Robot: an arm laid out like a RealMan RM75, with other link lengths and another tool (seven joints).
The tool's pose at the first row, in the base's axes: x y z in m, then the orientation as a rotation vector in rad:
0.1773, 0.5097, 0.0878, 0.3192, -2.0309, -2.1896
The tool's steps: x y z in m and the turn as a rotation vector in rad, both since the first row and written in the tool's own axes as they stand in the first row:
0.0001, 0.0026, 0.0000, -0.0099, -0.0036, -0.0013
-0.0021, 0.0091, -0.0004, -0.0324, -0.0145, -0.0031
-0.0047, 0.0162, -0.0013, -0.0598, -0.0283, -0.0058
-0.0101, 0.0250, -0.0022, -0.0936, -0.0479, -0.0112
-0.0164, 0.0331, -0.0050, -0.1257, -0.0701, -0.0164
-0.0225, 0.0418, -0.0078, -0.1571, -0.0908, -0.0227
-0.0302, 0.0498, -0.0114, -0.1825, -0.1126, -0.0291
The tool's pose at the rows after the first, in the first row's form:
0.1771, 0.5095, 0.0904, 0.3158, -2.0216, -2.2019
0.1790, 0.5091, 0.0970, 0.3038, -2.0013, -2.2305
0.1815, 0.5083, 0.1041, 0.2892, -1.9764, -2.2658
0.1866, 0.5080, 0.1132, 0.2705, -1.9467, -2.3116
0.1930, 0.5062, 0.1214, 0.2487, -1.9194, -2.3569
0.1992, 0.5043, 0.1303, 0.2296, -1.8915, -2.4010
0.2072, 0.5020, 0.1385, 0.2098, -1.8708, -2.4403

